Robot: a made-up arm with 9 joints. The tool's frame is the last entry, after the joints.
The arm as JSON. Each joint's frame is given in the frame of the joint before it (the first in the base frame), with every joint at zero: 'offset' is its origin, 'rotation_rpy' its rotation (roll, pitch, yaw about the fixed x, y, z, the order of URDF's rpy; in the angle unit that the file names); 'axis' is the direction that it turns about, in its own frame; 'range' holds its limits. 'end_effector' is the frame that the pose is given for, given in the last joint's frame.
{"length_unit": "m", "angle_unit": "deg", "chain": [
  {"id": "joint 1", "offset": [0.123, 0.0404, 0.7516], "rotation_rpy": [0.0, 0.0, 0.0], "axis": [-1.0, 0.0, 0.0], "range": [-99.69, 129.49]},
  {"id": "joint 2", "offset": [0.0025, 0.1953, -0.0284], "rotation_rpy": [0.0, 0.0, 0.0], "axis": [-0.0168, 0.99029, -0.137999], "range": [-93.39, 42.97]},
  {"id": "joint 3", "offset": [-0.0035, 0.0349, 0.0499], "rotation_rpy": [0.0, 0.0, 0.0], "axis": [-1.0, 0.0, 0.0], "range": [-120.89, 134.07]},
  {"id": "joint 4", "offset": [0.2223, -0.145, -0.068], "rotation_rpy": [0.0, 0.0, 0.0], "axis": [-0.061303, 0.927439, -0.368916], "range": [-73.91, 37.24]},
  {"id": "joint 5", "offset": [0.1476, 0.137, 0.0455], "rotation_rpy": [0.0, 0.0, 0.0], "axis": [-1.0, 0.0, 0.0], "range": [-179.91, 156.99]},
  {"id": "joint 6", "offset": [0.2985, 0.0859, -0.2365], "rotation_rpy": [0.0, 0.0, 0.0], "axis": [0.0, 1.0, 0.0], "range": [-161.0, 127.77]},
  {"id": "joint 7", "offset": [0.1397, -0.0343, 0.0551], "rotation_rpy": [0.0, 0.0, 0.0], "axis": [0.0, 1.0, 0.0], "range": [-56.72, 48.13]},
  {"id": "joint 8", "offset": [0.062, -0.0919, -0.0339], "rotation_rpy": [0.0, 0.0, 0.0], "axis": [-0.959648, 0.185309, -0.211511], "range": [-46.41, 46.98]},
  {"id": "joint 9", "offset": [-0.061, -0.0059, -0.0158], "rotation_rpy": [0.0, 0.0, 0.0], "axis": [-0.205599, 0.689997, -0.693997], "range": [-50.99, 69.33]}
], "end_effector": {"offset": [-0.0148, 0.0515, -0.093], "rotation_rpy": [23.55, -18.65, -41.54]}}
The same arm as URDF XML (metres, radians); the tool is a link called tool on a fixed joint. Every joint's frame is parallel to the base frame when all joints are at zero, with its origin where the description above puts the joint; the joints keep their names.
<robot name="arm">
<joint name="tool_joint" type="fixed"><parent link="link9"/><child link="tool"/><origin xyz="-0.0148 0.0515 -0.093" rpy="0.411 -0.3255 -0.725"/></joint>
<joint name="joint 9" type="revolute"><parent link="link8"/><child link="link9"/><origin xyz="-0.061 -0.0059 -0.0158"/><axis xyz="-0.205599 0.689997 -0.693997"/><limit lower="-0.8899" upper="1.21"/></joint>
<joint name="joint 8" type="revolute"><parent link="link7"/><child link="link8"/><origin xyz="0.062 -0.0919 -0.0339"/><axis xyz="-0.959648 0.185309 -0.211511"/><limit lower="-0.81" upper="0.82"/></joint>
<joint name="joint 7" type="revolute"><parent link="link6"/><child link="link7"/><origin xyz="0.1397 -0.0343 0.0551"/><axis xyz="0 1 0"/><limit lower="-0.99" upper="0.84"/></joint>
<joint name="joint 6" type="revolute"><parent link="link5"/><child link="link6"/><origin xyz="0.2985 0.0859 -0.2365"/><axis xyz="0 1 0"/><limit lower="-2.81" upper="2.23"/></joint>
<joint name="joint 5" type="revolute"><parent link="link4"/><child link="link5"/><origin xyz="0.1476 0.137 0.0455"/><axis xyz="-1 0 0"/><limit lower="-3.14" upper="2.74"/></joint>
<joint name="joint 4" type="revolute"><parent link="link3"/><child link="link4"/><origin xyz="0.2223 -0.145 -0.068"/><axis xyz="-0.061303 0.927439 -0.368916"/><limit lower="-1.29" upper="0.65"/></joint>
<joint name="joint 3" type="revolute"><parent link="link2"/><child link="link3"/><origin xyz="-0.0035 0.0349 0.0499"/><axis xyz="-1 0 0"/><limit lower="-2.1099" upper="2.34"/></joint>
<joint name="joint 2" type="revolute"><parent link="link1"/><child link="link2"/><origin xyz="0.0025 0.1953 -0.0284"/><axis xyz="-0.0168 0.99029 -0.137999"/><limit lower="-1.63" upper="0.75"/></joint>
<joint name="joint 1" type="revolute"><parent link="base"/><child link="link1"/><origin xyz="0.123 0.0404 0.7516"/><axis xyz="-1 0 0"/><limit lower="-1.7399" upper="2.26"/></joint>
<link name="base"/>
<link name="link1"/>
<link name="link2"/>
<link name="link3"/>
<link name="link4"/>
<link name="link5"/>
<link name="link6"/>
<link name="link7"/>
<link name="link8"/>
<link name="link9"/>
<link name="tool"/>
</robot>

